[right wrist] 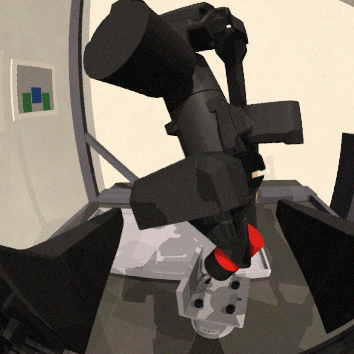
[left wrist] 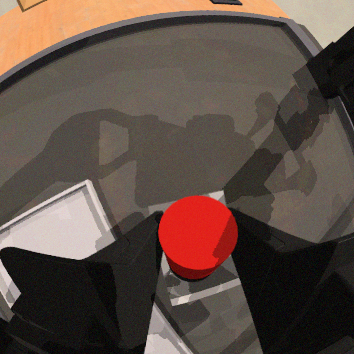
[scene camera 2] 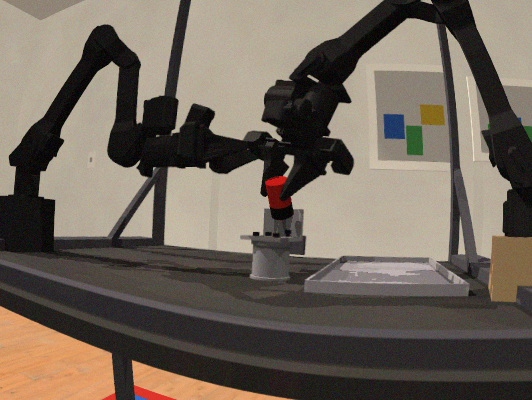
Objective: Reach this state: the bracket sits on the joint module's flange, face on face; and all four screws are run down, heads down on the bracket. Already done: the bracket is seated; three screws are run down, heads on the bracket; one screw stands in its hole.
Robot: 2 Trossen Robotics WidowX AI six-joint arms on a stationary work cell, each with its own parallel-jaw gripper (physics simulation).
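Frame: origin at the left arm's base, x ahead, y left, z up, level; millimetres.
Where they show: left gripper, fingertip midpoint: (right wrist: 248,256) (left wrist: 193,216) (scene camera 2: 271,197); right gripper, fingertip midpoint: (right wrist: 202,212) (scene camera 2: 255,150); left arm's base, link origin: (scene camera 2: 528,236).
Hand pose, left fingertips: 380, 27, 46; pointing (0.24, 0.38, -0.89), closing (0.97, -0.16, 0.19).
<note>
Each offset is from my left fingertips to the centre of the thing, as dx, dy, dz.
My left gripper (scene camera 2: 273,196) (left wrist: 193,216) is shut on the red screwdriver @(-2, -27, -16) (scene camera 2: 278,192) (left wrist: 197,232) (right wrist: 255,240), held tilted above the bracket. The grey bracket @(+12, -25, -42) (scene camera 2: 299,218) (right wrist: 215,296) sits on the flange of the joint module @(+12, -25, -92) (scene camera 2: 270,261) (right wrist: 213,329), its upright wall at one side. Three screws @(-6, -8, -61) (right wrist: 235,284) @(+30, -43, -61) (right wrist: 198,303) @(+30, -8, -61) (right wrist: 230,308) have their dark heads on the bracket plate. A fourth screw @(-6, -43, -56) (right wrist: 207,280) is beside the wall, close under the driver's dark collar; tip contact is unclear. My right gripper is open and empty, its fingers apart on either side of the view.
A shallow light tray @(-140, -180, -116) (scene camera 2: 387,289) (left wrist: 102,212) (right wrist: 150,273) lies beside the joint module. The two arms are close together above the bracket. A tan box @(-380, -27, -85) (scene camera 2: 510,270) stands at the right table end. Dark frame posts (scene camera 2: 453,200) rise behind the table.
</note>
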